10 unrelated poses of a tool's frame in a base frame.
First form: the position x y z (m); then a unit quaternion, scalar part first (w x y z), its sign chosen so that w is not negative.
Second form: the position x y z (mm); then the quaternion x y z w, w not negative. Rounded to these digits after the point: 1 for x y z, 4 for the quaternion.
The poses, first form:
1: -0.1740 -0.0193 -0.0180 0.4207 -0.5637 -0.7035 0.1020
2: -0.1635 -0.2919 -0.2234 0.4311 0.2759 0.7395 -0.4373
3: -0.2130 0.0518 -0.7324 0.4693 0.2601 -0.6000 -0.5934
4: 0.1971 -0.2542 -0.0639 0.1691 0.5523 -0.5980 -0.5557
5: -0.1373 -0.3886 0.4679 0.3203 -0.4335 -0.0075 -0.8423
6: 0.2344 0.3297 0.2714 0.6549 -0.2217 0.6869 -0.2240
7: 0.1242 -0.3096 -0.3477 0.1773 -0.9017 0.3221 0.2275
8: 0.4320 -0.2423 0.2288 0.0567 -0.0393 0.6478 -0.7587
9: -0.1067 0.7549 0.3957 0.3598 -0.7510 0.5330 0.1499
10: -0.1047 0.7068 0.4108 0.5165 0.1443 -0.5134 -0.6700
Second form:
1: -174.0 -19.3 -18.0 -0.5637 -0.7035 0.1020 0.4207
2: -163.5 -291.9 -223.4 0.2759 0.7395 -0.4373 0.4311
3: -213.0 51.8 -732.4 0.2601 -0.6000 -0.5934 0.4693
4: 197.1 -254.2 -63.9 0.5523 -0.5980 -0.5557 0.1691
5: -137.3 -388.6 467.9 -0.4335 -0.0075 -0.8423 0.3203
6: 234.4 329.7 271.4 -0.2217 0.6869 -0.2240 0.6549
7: 124.2 -309.6 -347.7 -0.9017 0.3221 0.2275 0.1773
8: 432.0 -242.3 228.8 -0.0393 0.6478 -0.7587 0.0567
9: -106.7 754.9 395.7 -0.7510 0.5330 0.1499 0.3598
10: -104.7 706.8 410.8 0.1443 -0.5134 -0.6700 0.5165
